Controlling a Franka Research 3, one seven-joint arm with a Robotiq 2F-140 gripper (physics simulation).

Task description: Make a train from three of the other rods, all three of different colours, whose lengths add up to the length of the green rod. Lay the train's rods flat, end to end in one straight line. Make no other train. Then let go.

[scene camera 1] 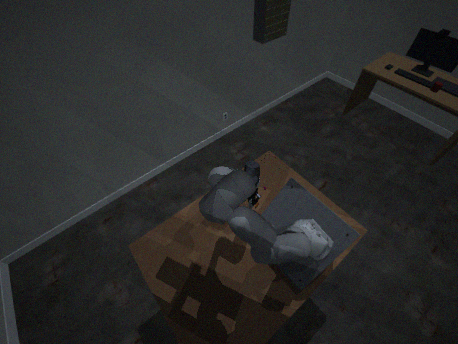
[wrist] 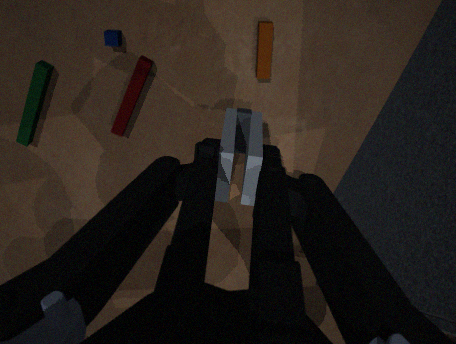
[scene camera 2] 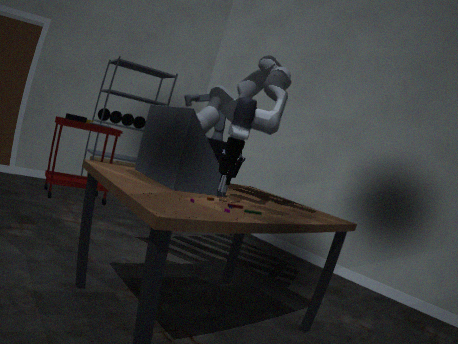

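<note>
My gripper [wrist: 241, 129] [scene camera 2: 222, 192] points down over the table, shut on a dark grey rod [wrist: 243, 131] that shows dimly between its fingertips. An orange rod [wrist: 265, 50] [scene camera 2: 210, 199] lies flat beyond the fingertips in the wrist view, apart from them. A red rod [wrist: 132, 96] [scene camera 2: 235, 206] lies slanted to their left. A green rod [wrist: 35, 103] [scene camera 2: 253, 212] lies farther left. A short blue rod [wrist: 113, 38] lies above the red one in the wrist view. Two short magenta rods show in scene camera 2, one rod [scene camera 2: 192, 200] at the left and another rod [scene camera 2: 227, 210] nearer the front edge.
The wooden table [scene camera 1: 150, 240] [scene camera 2: 125, 187] carries a grey mat or plate [scene camera 1: 320, 205] [wrist: 415, 200] beside the rods. A large grey block [scene camera 2: 167, 145] stands behind them in scene camera 2. A red cart [scene camera 2: 90, 125] stands beyond the table. The arm hides part of the work area in scene camera 1.
</note>
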